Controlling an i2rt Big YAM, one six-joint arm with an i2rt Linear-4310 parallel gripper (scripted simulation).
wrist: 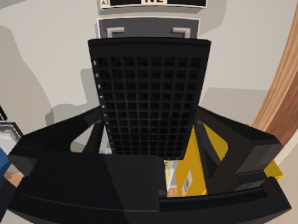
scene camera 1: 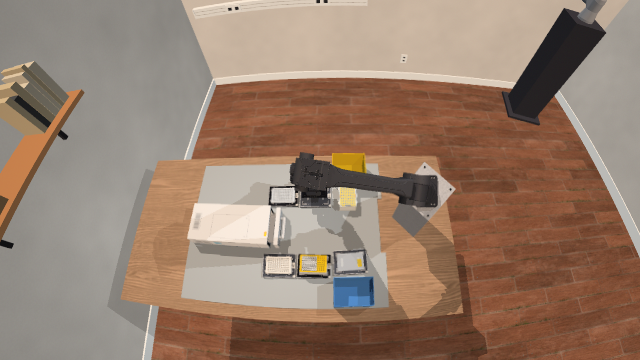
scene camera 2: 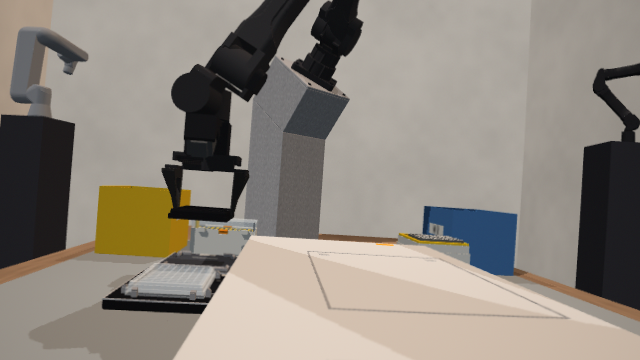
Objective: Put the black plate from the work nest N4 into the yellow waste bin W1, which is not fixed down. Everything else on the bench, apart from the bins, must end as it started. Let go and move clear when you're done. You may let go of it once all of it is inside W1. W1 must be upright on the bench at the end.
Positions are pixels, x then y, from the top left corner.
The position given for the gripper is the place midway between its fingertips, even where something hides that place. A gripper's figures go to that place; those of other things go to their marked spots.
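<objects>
The gripper (scene camera 2: 203, 217) is 0.77 m from the lens, while a blue bin (scene camera 2: 491, 236) is 0.95 m from the lens. A black plate (scene camera 2: 187, 212) is 0.71 m from the lens, and a clear plate (scene camera 2: 160, 280) is 0.56 m from the lens. The marked spots on the black plate and the clear plate are 0.17 m apart.
</objects>
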